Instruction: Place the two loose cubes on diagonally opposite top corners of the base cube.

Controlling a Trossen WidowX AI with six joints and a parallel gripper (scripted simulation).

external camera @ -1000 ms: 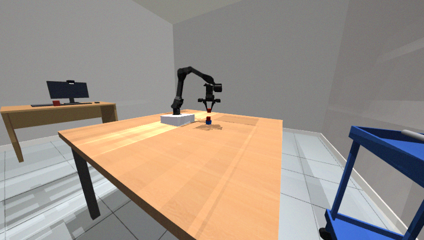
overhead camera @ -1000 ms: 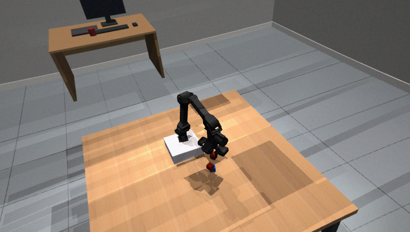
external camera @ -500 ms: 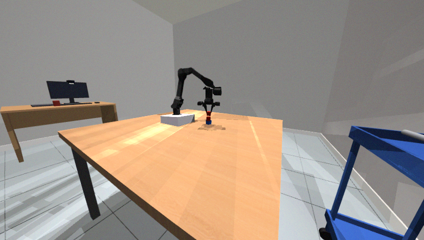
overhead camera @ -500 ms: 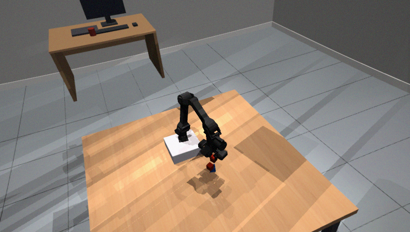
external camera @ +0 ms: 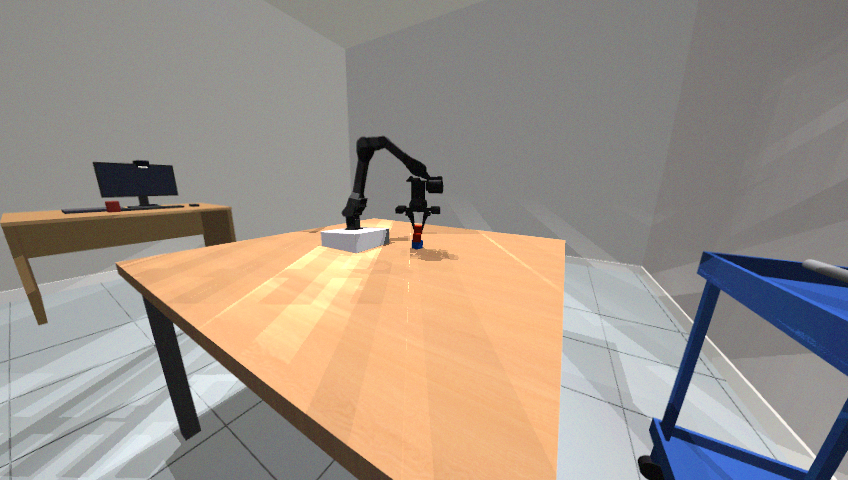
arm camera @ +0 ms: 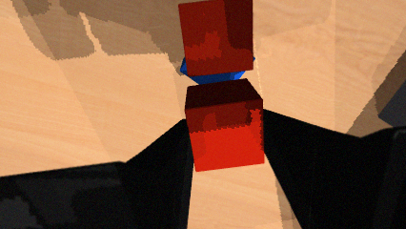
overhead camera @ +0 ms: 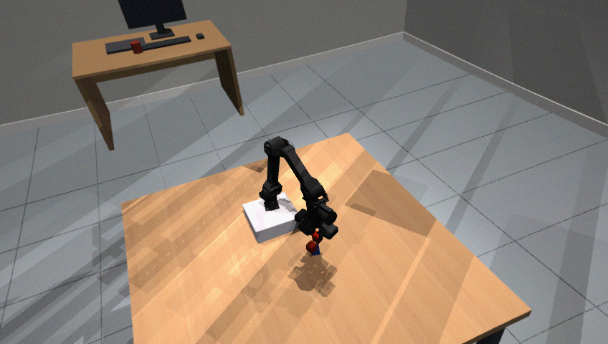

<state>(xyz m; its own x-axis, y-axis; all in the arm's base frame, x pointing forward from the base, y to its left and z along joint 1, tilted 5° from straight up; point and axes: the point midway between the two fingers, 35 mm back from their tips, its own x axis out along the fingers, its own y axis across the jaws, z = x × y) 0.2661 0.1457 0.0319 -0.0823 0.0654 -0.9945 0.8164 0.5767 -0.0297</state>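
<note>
The blue base cube lies 1 cm ahead of my gripper tip, 2 cm to the right of it and 6 cm below it. Also, from my gripper tip: red cube right at my gripper tip.
</note>
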